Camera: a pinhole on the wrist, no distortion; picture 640 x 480 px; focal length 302.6 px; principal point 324.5 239.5 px. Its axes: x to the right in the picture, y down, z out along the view. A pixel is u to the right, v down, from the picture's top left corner.
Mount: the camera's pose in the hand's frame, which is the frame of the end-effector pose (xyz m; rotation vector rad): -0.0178 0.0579 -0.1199 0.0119 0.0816 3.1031
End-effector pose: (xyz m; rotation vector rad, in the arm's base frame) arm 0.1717 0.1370 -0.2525 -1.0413 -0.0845 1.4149
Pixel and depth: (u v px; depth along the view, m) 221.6 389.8 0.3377
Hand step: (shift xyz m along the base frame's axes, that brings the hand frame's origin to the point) -0.0439 0.2156 0.1428
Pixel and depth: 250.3 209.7 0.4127
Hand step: -0.2450 0.2065 0.0494
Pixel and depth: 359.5 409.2 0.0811
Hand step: 0.0029 -0.0459 -0.0173
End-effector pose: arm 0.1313 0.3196 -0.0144 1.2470 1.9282 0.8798
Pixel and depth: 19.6 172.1 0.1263
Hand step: 0.0098 0.1323 0.0505
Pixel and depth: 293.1 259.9 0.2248
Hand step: 0.1095 0.0422 -0.0150
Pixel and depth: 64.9 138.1 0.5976
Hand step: 0.3458 0.6404 -0.1207
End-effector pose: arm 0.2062 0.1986 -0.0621 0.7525 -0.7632 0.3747
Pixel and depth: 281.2 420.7 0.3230
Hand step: -0.0197 -0.2359 0.0640
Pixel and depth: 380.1 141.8 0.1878
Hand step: -0.1361 0.0393 0.0570
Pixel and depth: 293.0 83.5 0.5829
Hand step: -0.3904 -0.0590 0.4421
